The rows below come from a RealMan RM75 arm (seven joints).
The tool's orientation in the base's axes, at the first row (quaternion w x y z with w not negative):
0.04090 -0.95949 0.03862 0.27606
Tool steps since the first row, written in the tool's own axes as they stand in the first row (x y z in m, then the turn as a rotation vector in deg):
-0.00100 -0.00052 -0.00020 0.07 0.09 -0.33
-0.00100 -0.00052 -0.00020 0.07 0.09 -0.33
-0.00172 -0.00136 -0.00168 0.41 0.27 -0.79
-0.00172 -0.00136 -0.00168 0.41 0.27 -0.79
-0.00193 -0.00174 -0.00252 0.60 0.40 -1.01
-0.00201 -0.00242 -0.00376 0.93 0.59 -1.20
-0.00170 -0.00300 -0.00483 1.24 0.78 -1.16
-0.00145 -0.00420 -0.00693 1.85 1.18 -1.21
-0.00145 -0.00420 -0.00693 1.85 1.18 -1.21
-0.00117 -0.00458 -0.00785 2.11 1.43 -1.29
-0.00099 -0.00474 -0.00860 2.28 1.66 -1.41
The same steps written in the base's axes. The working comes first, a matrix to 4 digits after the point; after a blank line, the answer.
The tool's axes in the first row as the columns of a matrix, in the base's axes (used below as rounded here):
0.8446 -0.0967 -0.5266
-0.0515 -0.9937 0.0998
-0.5329 -0.0572 -0.8442

-0.00069 0.00055 0.00073 0.22 -0.13 0.24
-0.00069 0.00055 0.00073 0.22 -0.13 0.24
-0.00044 0.00127 0.00241 0.74 -0.37 0.43
-0.00044 0.00127 0.00241 0.74 -0.37 0.43
-0.00013 0.00158 0.00326 1.00 -0.53 0.51
0.00052 0.00213 0.00438 1.36 -0.75 0.48
0.00140 0.00259 0.00516 1.58 -0.95 0.27
0.00283 0.00356 0.00686 2.09 -1.39 -0.03
0.00283 0.00356 0.00686 2.09 -1.39 -0.03
0.00359 0.00383 0.00751 2.32 -1.66 -0.12
0.00415 0.00390 0.00806 2.51 -1.91 -0.12

